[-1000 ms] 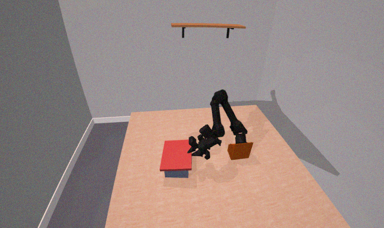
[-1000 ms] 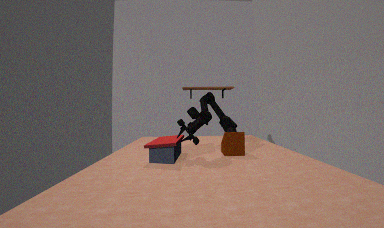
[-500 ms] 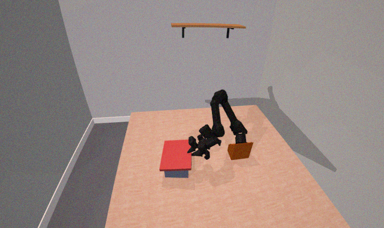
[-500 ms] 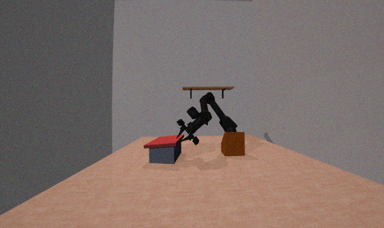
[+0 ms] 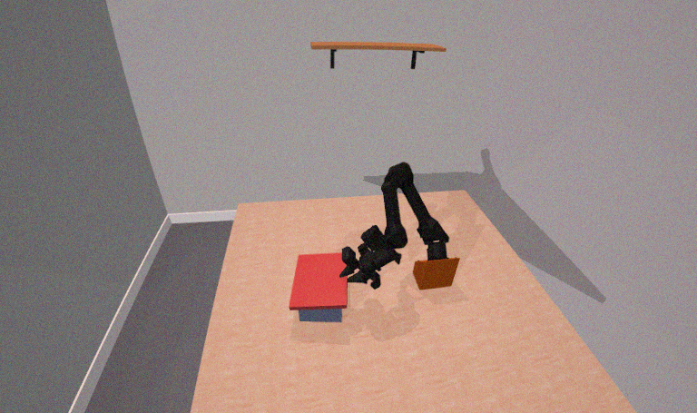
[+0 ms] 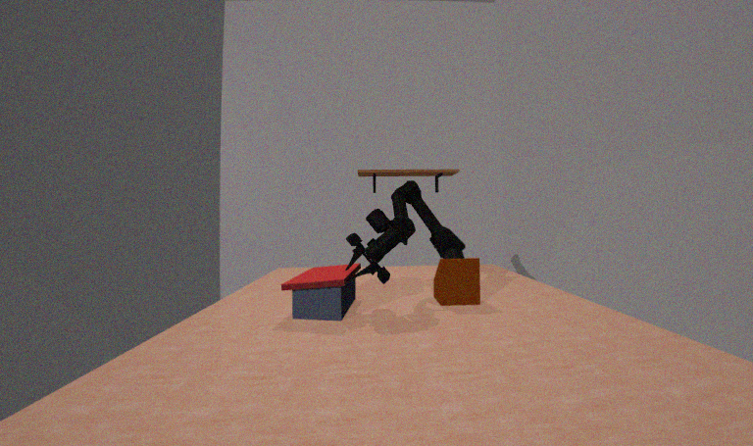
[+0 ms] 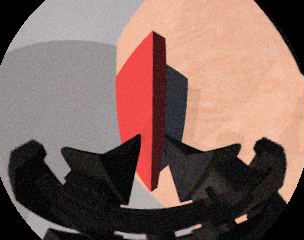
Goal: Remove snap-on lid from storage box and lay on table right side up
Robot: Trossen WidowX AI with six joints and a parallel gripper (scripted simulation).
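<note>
Now: the red lid 80 mm ahead of my gripper tip and 10 mm to the right of it. Round my gripper tip: storage box 70 mm ahead, 10 mm to the right, 60 mm below.
</note>
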